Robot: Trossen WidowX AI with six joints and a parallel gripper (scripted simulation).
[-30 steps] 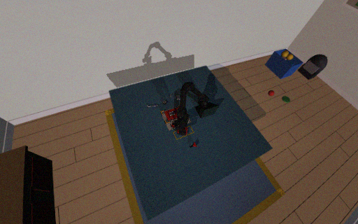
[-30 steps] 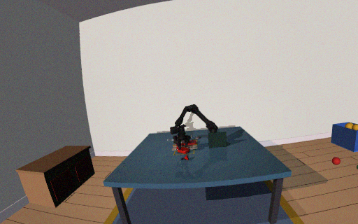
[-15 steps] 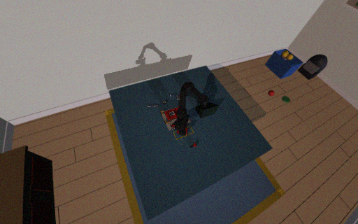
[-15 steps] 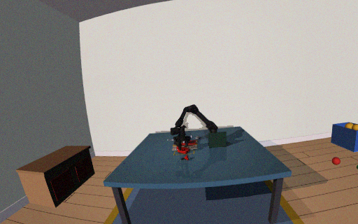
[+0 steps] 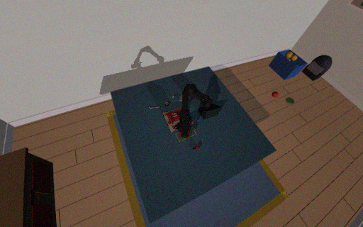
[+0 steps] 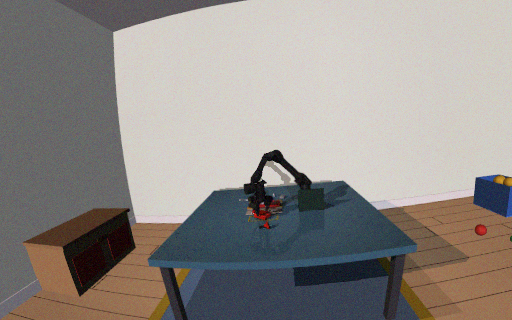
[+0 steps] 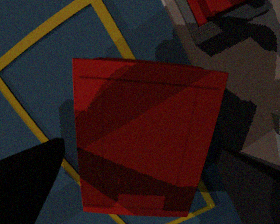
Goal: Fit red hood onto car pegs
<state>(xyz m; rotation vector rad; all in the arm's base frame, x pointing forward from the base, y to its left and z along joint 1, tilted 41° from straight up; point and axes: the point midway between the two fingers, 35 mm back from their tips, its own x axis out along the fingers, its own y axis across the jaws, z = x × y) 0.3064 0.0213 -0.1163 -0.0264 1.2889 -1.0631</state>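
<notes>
My gripper tip is right at the red hood.
</notes>
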